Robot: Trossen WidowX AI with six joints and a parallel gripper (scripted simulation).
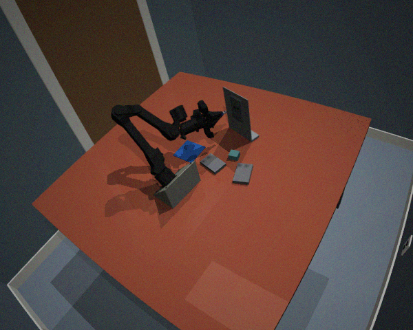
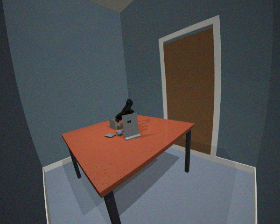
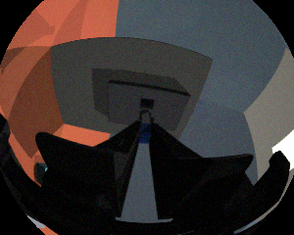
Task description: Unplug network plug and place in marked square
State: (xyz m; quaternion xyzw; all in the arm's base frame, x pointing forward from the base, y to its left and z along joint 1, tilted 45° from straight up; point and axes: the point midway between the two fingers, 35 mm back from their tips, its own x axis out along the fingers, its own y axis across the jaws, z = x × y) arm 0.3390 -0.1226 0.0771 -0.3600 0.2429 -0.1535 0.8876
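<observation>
My gripper tip is 140 mm past the blue marked square, 140 mm to the right of it and 170 mm above it. Also, from my gripper tip: network plug right at my gripper tip; then grey upright panel 70 mm ahead, 40 mm to the right, 60 mm below.
</observation>
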